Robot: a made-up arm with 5 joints.
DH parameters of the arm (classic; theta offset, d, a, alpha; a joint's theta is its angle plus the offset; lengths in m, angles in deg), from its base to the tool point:
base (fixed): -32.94 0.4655 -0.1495 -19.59
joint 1: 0 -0.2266 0.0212 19.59
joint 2: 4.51 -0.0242 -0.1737 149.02
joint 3: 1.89 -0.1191 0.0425 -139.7
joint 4: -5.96 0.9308 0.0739 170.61
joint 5: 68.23 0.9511 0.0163 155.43
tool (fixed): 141 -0.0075 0 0
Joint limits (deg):
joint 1: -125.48..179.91
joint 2: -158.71..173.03
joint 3: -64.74..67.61
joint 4: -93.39..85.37
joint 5: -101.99..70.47
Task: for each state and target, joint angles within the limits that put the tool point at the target. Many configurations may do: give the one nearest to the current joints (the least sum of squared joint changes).
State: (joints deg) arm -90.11 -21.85 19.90 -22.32 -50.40
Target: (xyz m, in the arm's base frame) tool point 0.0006 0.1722 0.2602
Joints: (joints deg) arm -84.00 -64.02 43.19 -6.31 -51.11
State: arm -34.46 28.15 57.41 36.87 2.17
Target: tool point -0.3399 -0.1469 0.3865
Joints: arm -43.51 73.05 67.61 38.77 -2.16
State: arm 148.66 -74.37 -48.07 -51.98 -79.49
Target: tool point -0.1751 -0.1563 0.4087
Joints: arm 146.18 -58.16 -18.13 -69.00 -75.28
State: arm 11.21 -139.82 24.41 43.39 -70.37
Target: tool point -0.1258 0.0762 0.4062
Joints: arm -3.38 -158.71 46.67 69.30 -82.86
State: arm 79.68 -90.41 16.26 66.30 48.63
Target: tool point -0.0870 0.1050 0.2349
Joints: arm 97.38 -81.94 -16.21 66.69 49.70
